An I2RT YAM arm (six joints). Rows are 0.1 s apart.
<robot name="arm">
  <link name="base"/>
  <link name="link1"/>
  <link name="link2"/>
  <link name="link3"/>
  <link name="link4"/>
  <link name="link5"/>
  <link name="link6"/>
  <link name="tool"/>
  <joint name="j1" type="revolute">
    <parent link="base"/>
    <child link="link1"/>
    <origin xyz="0 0 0.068"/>
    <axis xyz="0 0 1"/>
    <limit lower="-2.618" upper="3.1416"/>
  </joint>
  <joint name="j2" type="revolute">
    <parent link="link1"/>
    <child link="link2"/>
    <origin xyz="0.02 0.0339 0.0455"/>
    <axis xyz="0 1 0"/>
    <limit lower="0" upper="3.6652"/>
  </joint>
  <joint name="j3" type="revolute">
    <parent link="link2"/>
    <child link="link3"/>
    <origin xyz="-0.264 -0.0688 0"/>
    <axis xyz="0 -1 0"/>
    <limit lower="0" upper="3.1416"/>
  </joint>
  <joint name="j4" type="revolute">
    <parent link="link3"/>
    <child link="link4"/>
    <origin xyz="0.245 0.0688 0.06"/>
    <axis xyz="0 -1 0"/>
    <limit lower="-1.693" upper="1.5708"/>
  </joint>
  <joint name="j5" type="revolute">
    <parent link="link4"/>
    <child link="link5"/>
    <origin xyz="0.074 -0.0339 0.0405"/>
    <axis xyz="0 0 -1"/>
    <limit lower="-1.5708" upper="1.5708"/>
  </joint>
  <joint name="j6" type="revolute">
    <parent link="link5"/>
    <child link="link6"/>
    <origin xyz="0.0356 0 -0.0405"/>
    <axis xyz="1 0 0"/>
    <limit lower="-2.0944" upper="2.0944"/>
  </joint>
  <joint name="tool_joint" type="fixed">
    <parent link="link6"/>
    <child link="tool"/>
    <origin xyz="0 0 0" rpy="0 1.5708 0"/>
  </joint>
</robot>
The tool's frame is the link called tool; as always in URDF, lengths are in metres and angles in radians.
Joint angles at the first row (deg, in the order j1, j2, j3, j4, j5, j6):
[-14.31, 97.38, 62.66, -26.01, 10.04, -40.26]
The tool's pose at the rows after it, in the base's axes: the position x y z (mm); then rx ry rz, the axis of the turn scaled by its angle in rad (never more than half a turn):
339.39, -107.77, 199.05, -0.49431, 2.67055, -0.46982
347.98, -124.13, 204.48, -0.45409, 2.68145, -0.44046
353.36, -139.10, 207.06, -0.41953, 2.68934, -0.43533
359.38, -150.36, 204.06, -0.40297, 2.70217, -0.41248
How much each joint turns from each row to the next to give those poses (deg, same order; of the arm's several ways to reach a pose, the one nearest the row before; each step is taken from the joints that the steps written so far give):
[-2.64, 2.19, 4.92, -3.24, -3.35, 0.62]
[-2.20, 2.55, 4.48, -2.38, -1.67, 0.00]
[-1.93, 2.02, 3.17, -1.24, -0.71, -0.26]
[-1.33, 2.46, 2.63, -0.97, -1.06, -0.26]

